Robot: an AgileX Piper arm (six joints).
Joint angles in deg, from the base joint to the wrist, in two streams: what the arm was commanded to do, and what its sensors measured. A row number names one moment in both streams.
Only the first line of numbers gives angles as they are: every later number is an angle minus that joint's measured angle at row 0.
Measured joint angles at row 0:
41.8 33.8 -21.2 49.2 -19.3 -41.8
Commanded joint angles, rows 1 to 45:
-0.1 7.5 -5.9 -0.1 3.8 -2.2
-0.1 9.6 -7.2 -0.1 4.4 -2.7
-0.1 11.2 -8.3 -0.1 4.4 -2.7
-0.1 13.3 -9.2 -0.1 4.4 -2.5
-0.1 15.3 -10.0 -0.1 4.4 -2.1
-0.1 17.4 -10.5 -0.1 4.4 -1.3
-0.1 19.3 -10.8 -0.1 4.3 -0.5
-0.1 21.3 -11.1 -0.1 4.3 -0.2
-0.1 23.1 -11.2 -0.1 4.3 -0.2
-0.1 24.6 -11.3 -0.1 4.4 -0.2
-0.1 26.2 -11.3 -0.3 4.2 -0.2
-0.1 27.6 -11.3 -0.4 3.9 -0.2
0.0 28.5 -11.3 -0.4 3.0 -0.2
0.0 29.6 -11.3 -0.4 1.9 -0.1
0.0 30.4 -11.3 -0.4 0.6 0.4
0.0 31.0 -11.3 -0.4 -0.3 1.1
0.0 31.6 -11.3 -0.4 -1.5 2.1
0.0 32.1 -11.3 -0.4 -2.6 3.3
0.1 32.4 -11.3 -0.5 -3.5 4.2
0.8 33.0 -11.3 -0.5 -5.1 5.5
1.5 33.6 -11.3 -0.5 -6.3 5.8
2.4 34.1 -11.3 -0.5 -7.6 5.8
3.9 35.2 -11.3 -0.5 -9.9 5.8
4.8 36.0 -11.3 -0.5 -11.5 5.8
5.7 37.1 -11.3 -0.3 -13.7 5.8
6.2 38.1 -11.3 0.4 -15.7 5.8
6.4 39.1 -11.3 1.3 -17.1 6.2
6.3 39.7 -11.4 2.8 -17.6 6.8
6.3 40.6 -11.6 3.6 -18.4 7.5
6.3 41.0 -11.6 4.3 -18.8 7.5
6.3 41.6 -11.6 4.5 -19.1 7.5
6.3 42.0 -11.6 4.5 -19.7 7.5
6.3 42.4 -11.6 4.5 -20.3 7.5
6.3 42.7 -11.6 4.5 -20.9 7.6
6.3 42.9 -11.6 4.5 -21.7 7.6
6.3 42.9 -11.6 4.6 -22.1 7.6
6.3 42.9 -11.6 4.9 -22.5 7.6
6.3 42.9 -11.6 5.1 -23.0 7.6
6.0 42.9 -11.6 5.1 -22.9 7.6
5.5 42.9 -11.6 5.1 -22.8 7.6
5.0 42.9 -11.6 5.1 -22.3 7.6
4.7 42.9 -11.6 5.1 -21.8 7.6
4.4 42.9 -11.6 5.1 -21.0 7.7
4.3 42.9 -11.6 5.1 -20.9 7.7
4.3 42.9 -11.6 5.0 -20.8 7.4
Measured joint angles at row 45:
5.2 42.7 -11.3 5.0 -21.5 7.5
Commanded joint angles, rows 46 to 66:
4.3 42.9 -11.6 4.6 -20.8 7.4
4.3 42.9 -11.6 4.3 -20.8 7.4
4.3 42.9 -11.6 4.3 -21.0 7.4
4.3 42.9 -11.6 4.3 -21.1 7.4
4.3 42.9 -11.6 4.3 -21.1 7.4
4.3 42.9 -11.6 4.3 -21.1 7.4
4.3 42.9 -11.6 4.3 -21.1 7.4
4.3 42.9 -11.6 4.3 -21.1 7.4
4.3 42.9 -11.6 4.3 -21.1 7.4
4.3 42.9 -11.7 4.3 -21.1 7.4
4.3 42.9 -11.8 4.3 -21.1 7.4
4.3 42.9 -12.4 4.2 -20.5 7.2
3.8 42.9 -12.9 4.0 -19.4 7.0
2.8 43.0 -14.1 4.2 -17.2 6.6
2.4 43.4 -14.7 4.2 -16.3 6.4
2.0 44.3 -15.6 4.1 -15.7 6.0
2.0 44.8 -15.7 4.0 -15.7 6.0
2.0 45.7 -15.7 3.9 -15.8 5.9
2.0 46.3 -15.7 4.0 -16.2 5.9
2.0 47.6 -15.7 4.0 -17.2 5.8
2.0 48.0 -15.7 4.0 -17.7 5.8
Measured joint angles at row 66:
2.3 46.3 -15.3 4.3 -16.2 6.3
